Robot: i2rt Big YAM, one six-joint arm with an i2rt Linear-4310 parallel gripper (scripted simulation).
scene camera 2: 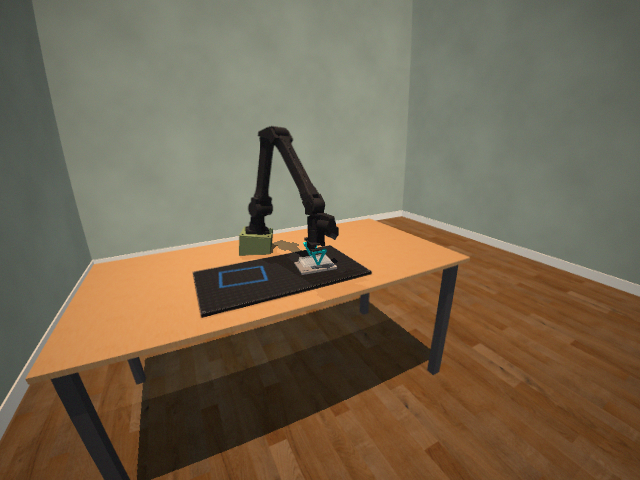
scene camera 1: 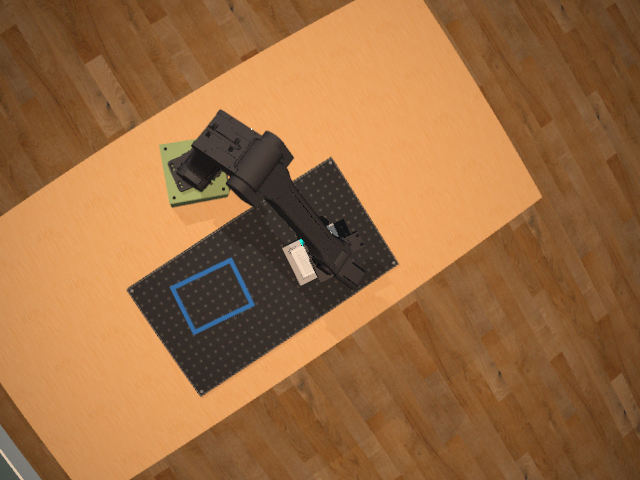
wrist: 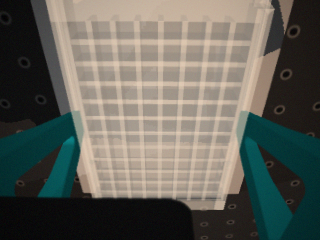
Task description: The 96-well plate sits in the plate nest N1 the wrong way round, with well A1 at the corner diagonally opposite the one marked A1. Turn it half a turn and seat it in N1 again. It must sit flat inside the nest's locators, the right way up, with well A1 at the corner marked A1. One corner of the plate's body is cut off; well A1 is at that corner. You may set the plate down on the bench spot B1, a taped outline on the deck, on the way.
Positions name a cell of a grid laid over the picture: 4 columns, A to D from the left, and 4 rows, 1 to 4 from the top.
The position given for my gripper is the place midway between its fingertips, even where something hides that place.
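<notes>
My gripper (wrist: C3), visible. A 96-well plate (wrist: C3), visible too.
</notes>
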